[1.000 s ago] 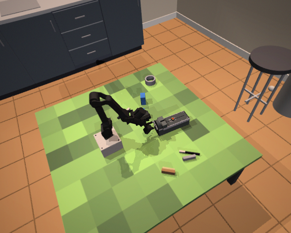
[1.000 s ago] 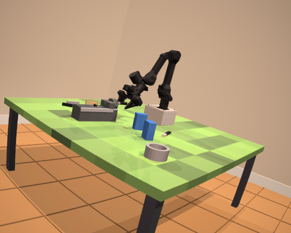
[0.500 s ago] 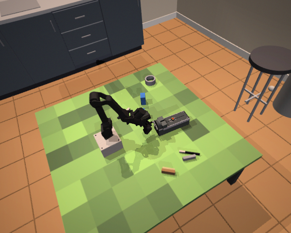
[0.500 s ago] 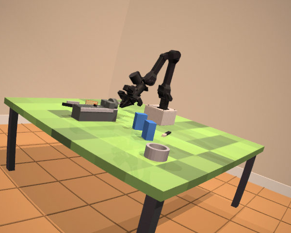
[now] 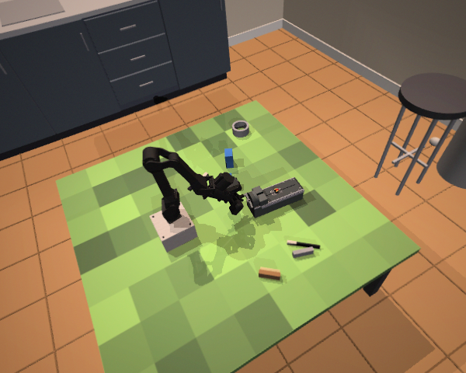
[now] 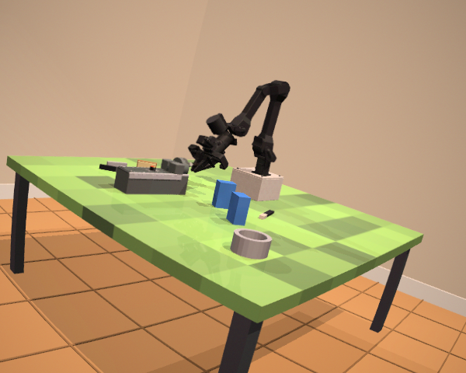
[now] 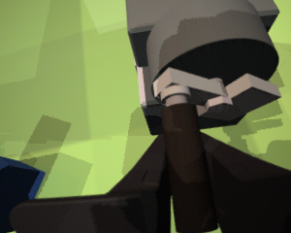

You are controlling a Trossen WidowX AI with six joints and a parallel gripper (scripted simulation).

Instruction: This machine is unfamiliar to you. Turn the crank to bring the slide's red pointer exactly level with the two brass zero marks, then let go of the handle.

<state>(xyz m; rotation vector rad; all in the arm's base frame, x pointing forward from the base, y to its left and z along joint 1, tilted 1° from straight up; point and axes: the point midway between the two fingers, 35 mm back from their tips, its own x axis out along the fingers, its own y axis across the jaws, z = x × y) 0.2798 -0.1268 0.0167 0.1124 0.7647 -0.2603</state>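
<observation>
Now: gripper tip 160 mm short of the red pointer and 70 mm to the left of it. From my gripper tip the other things lie so: crank handle: 20 mm behind, 20 mm above; then grey bar: 350 mm to the right, 70 mm below, 40 mm ahead; then wooden block: 330 mm to the right, 130 mm behind, 70 mm below.
</observation>
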